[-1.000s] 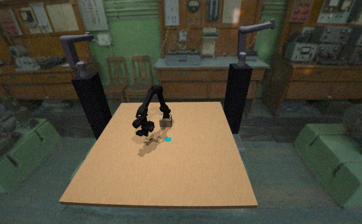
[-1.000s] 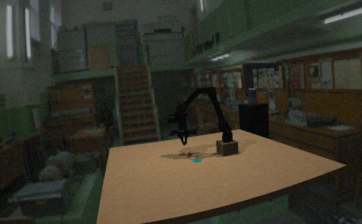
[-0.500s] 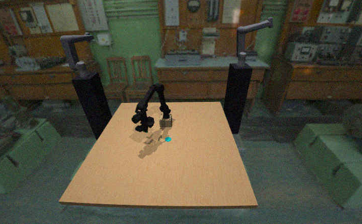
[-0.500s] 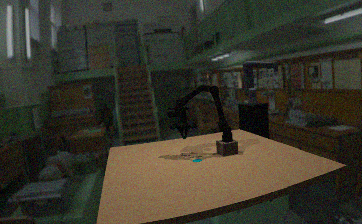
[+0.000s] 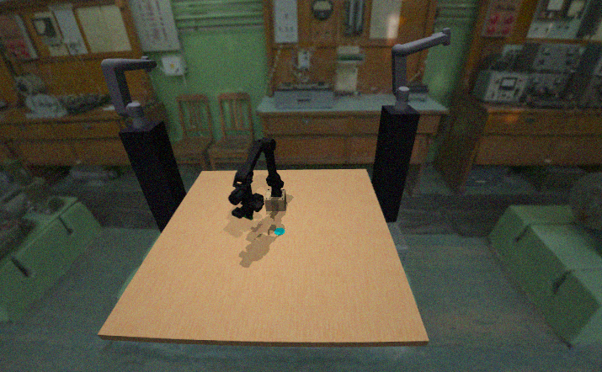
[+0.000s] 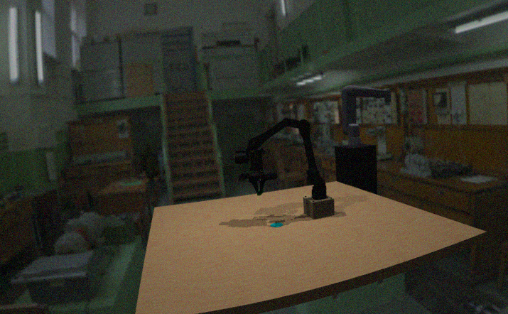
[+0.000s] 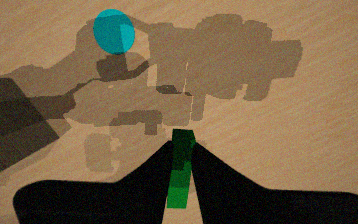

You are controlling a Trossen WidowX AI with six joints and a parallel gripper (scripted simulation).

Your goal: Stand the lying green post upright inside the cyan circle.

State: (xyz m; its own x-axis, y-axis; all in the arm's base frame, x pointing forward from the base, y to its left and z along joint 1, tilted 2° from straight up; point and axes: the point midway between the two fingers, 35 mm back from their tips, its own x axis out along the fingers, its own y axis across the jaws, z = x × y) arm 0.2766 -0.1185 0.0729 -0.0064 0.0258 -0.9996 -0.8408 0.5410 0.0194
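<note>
Right now the cyan circle is 3 cm behind my gripper tip, 14 cm to the left of it and 13 cm below it. Round my gripper tip: green post: 1 cm behind, 2 cm to the right.
</note>
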